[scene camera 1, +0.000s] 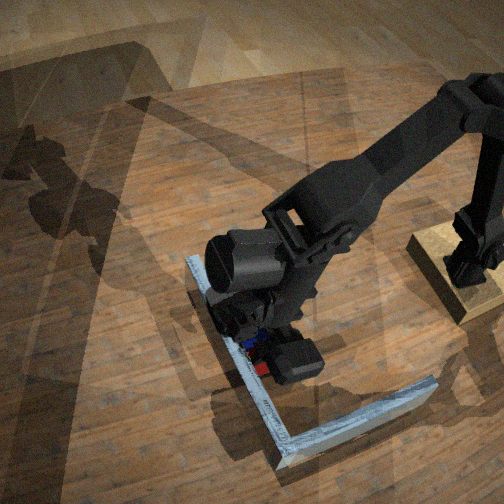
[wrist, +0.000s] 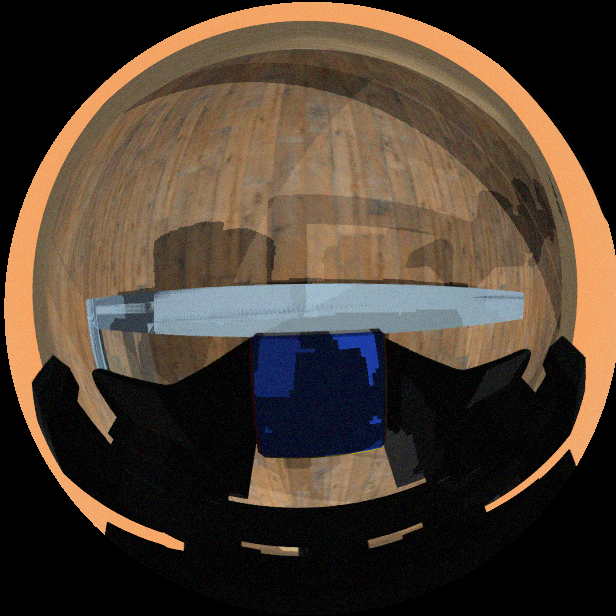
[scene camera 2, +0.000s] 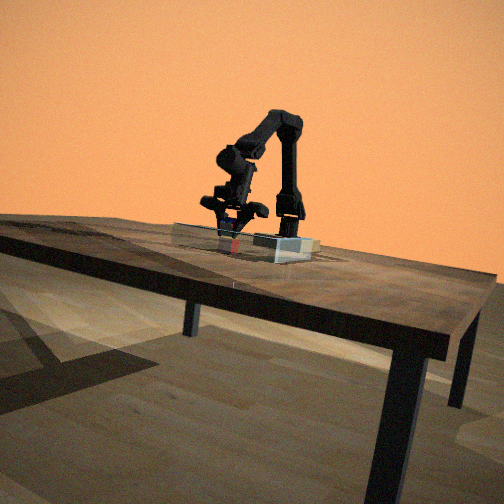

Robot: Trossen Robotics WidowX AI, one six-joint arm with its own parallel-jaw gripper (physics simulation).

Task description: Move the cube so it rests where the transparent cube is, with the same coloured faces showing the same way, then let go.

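The cube (scene camera 1: 252, 343) (wrist: 318, 396) shows a blue face towards the wrist camera and a red face (scene camera 1: 261, 369) low at its front. It sits low on the wooden table (scene camera 1: 150, 280), right beside the long arm of the pale L-shaped wall (scene camera 1: 260, 395) (wrist: 229, 310) (scene camera 2: 290, 248). My gripper (scene camera 1: 257, 355) (wrist: 318, 402) (scene camera 2: 231, 225) points down and is shut on the cube, one finger on each side. In scene camera 2 a red and pale patch (scene camera 2: 231, 245) shows through the wall below the fingers. I cannot make out the transparent cube on its own.
The short arm of the wall (scene camera 1: 360, 417) runs to the right at the front. The arm's base stands on a tan block (scene camera 1: 440, 250) (scene camera 2: 312, 245) at the right. The table's front edge (scene camera 2: 300, 315) is far from the gripper.
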